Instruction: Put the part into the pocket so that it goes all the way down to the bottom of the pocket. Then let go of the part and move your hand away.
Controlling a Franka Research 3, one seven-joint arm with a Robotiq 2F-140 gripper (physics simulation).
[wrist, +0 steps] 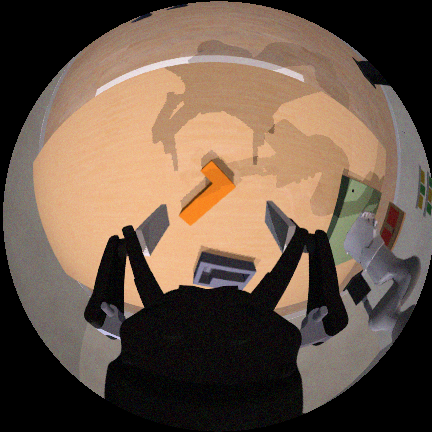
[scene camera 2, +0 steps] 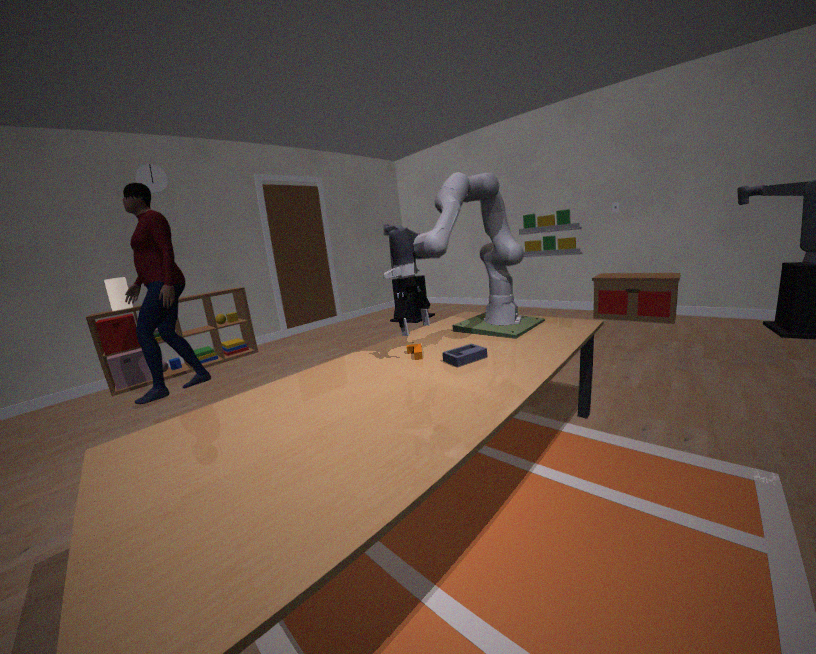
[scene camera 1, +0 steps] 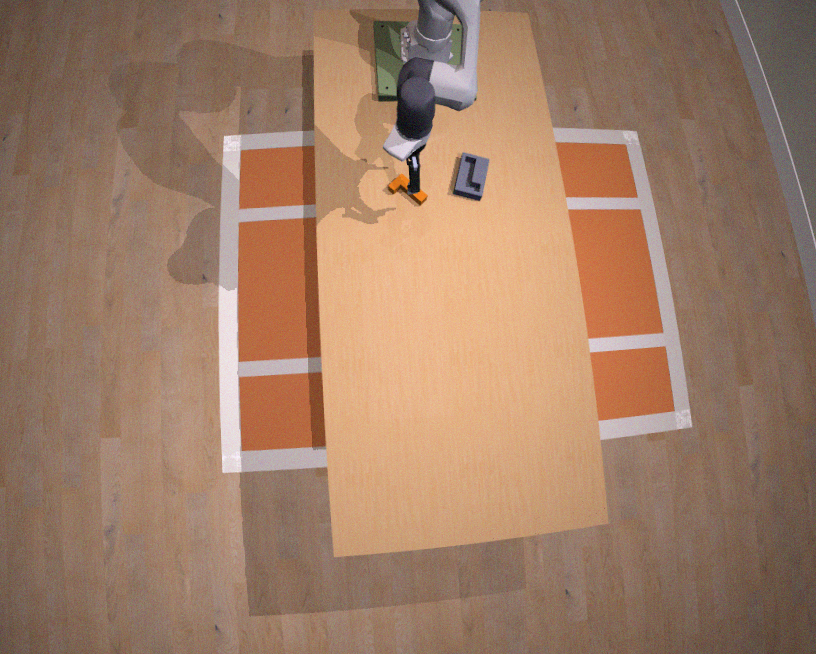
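Observation:
The orange L-shaped part [scene camera 1: 418, 197] [scene camera 2: 417, 352] [wrist: 205, 202] lies flat on the table. The blue-grey block [scene camera 1: 482, 177] [scene camera 2: 463, 359] [wrist: 225, 259] with the L-shaped pocket sits apart from it, to the right in scene camera 1. The pocket's recess shows dark and holds no part; its near end is hidden by the gripper body in the wrist view. My gripper [scene camera 1: 414, 188] [scene camera 2: 415, 322] [wrist: 215, 212] is wide open and empty. It hangs above the table over the part, its fingertips above the part's height. In the wrist view the part shows a little ahead of the line between the fingertips.
The wooden table [scene camera 1: 449, 340] [scene camera 2: 272, 463] carries the arm's green base plate [scene camera 1: 385, 78] [scene camera 2: 469, 329] [wrist: 340, 240], behind the part and block. A person [scene camera 2: 155, 245] stands away from the table near a shelf unit, left in scene camera 2.

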